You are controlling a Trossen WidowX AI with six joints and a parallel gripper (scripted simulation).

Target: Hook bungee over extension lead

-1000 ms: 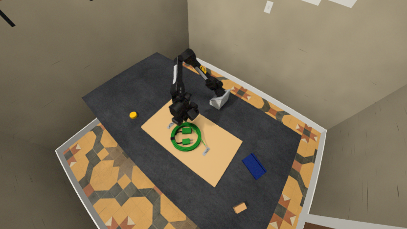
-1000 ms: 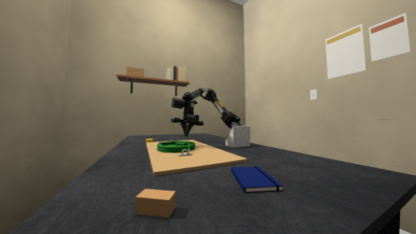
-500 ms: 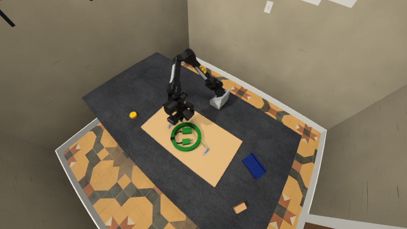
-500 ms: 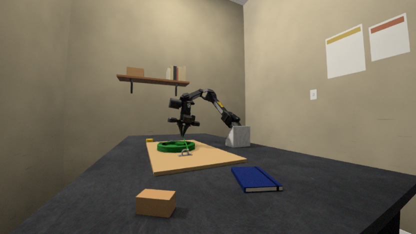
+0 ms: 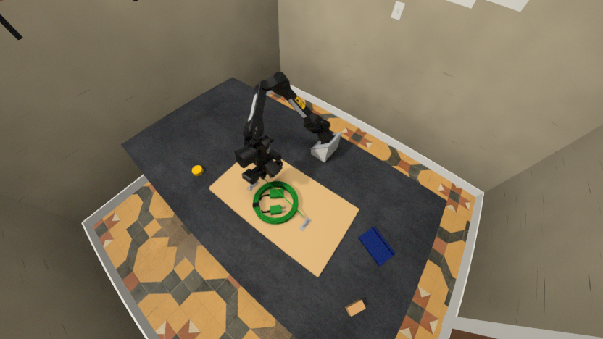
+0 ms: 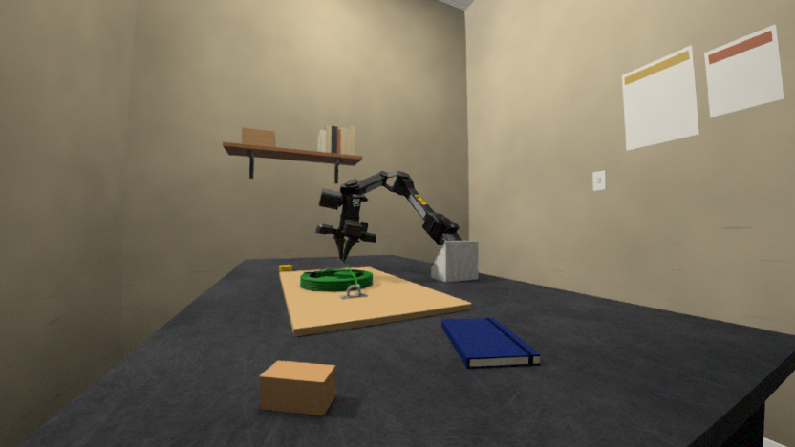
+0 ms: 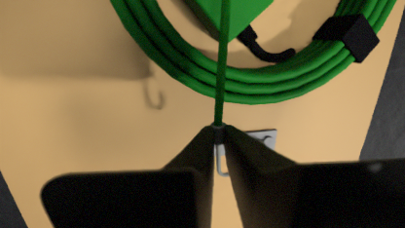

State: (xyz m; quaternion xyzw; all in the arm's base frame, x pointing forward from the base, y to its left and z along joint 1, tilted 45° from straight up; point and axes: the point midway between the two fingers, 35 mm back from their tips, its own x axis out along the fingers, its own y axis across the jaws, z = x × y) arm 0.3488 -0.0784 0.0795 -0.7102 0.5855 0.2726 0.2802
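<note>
The extension lead is 100 mm to the left of my hand, 70 mm below it and 50 mm ahead of it. Also, from my hand: tan block: 600 mm to the left, 180 mm ahead, 80 mm below; then yellow puck: 320 mm to the right, 170 mm ahead, 90 mm below.
</note>
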